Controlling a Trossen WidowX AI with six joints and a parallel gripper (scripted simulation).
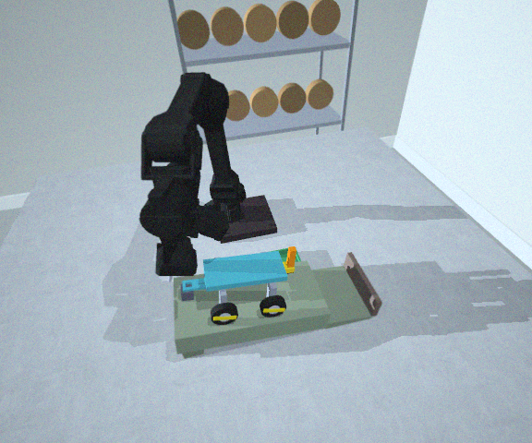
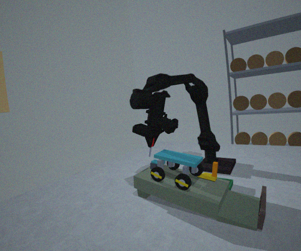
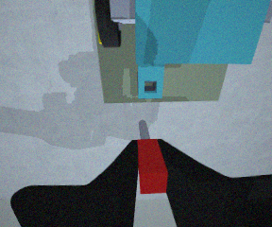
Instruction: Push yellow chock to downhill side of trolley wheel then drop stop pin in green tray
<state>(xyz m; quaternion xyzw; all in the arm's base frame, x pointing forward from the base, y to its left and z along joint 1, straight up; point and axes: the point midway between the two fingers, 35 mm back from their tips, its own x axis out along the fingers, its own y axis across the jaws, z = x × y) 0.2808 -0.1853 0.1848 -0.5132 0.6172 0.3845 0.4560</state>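
Right now my gripper tip is 240 mm to the right of the green tray, 180 mm above it and 60 mm past it. The rest, counted from my gripper tip: green ramp 130 mm to the left, 130 mm below, 50 mm ahead; then trolley 120 mm to the left, 60 mm below, 50 mm ahead; then red-headed stop pin right at my gripper tip.
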